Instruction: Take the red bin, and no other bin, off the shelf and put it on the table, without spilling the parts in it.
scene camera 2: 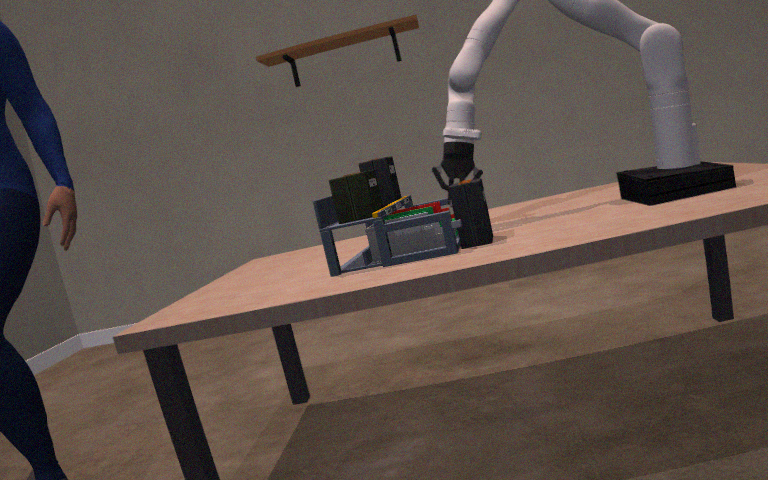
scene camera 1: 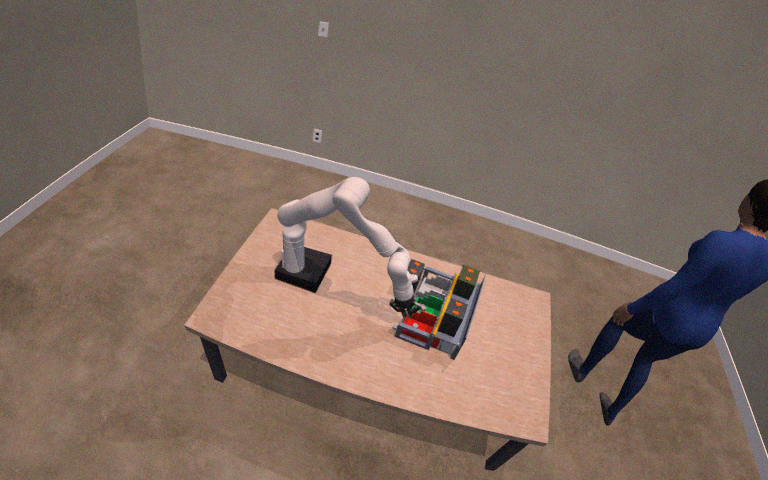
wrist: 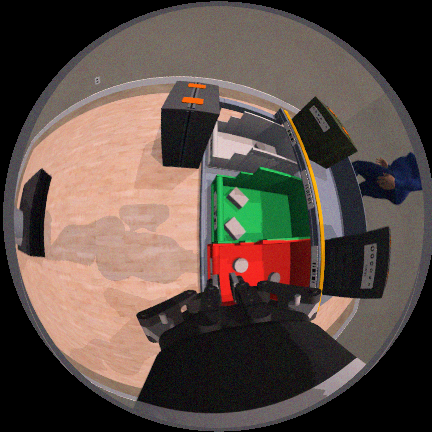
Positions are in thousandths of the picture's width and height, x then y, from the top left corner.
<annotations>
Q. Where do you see a red bin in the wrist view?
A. At 672, 598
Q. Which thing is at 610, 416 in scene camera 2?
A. A dark box.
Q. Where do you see a green bin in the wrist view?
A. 640, 483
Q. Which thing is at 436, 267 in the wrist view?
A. A dark box.
</annotations>
